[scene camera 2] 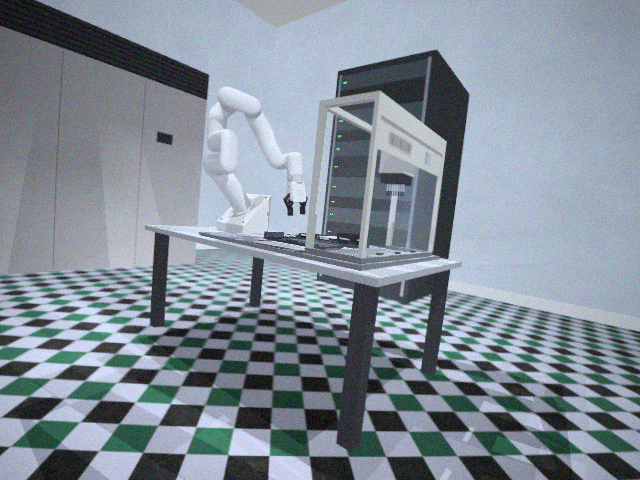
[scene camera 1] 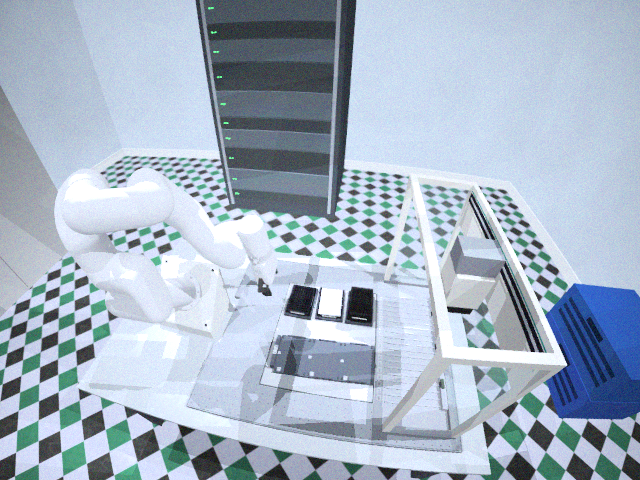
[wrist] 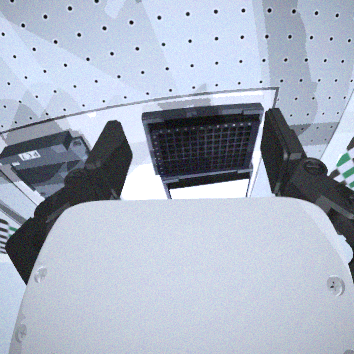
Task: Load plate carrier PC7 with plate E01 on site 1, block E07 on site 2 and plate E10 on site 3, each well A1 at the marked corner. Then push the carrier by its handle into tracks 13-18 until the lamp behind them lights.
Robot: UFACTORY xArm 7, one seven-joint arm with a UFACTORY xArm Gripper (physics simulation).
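The plate carrier PC7 (scene camera 1: 333,362) (wrist: 42,167) lies flat and grey on a white panel, with no plate on it; its label is blurred in the wrist view. Beside it stand three plates in a row: a black one with a well grid (scene camera 1: 301,300) (wrist: 205,147) nearest the arm, a white one (scene camera 1: 330,302) (wrist: 210,191), and another black one (scene camera 1: 360,304). Their labels are not readable. My gripper (scene camera 1: 265,290) (scene camera 2: 296,211) (wrist: 192,131) is open and empty, high above the table. In the wrist view its fingers frame the nearest black plate, which is well below them.
The grooved track deck (scene camera 1: 405,330) lies beyond the carrier, under a cream frame (scene camera 1: 431,268) (scene camera 2: 365,206) with posts at its corners. A pipetting head (scene camera 1: 476,258) (scene camera 2: 395,178) hangs inside the frame. A blue box (scene camera 1: 599,351) is at the right.
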